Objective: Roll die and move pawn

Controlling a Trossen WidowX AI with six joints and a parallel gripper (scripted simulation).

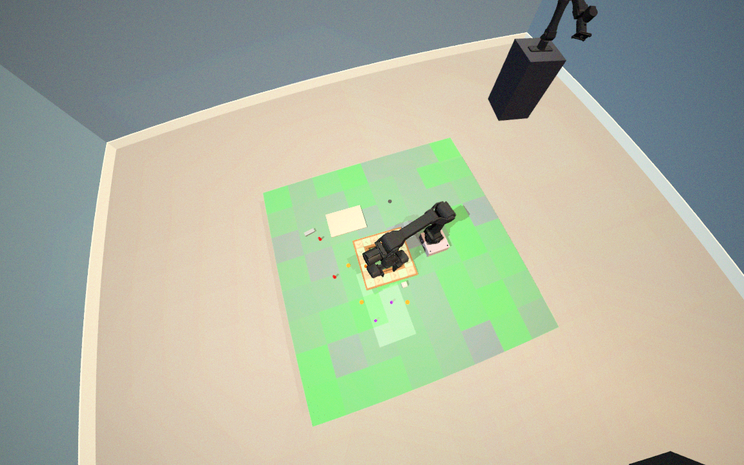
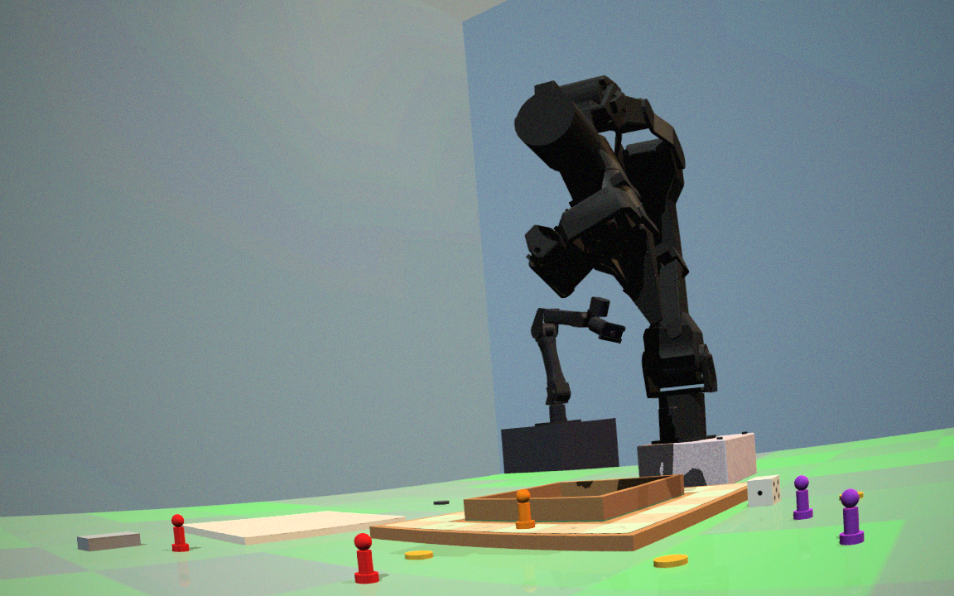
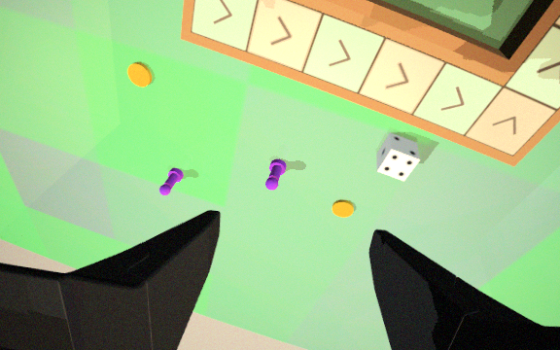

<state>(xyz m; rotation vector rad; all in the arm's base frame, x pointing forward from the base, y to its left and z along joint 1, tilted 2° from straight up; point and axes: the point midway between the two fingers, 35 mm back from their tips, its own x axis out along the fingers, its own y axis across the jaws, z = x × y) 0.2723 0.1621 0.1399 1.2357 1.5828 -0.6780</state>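
My gripper tip is now 100 mm short of the orange pawn, 90 mm to the left of it and 140 mm above it. From my gripper tip the other things lie so: white sheet 180 mm ahead, 380 mm to the right, 160 mm below; then grey block 400 mm ahead, 340 mm to the right, 160 mm below.
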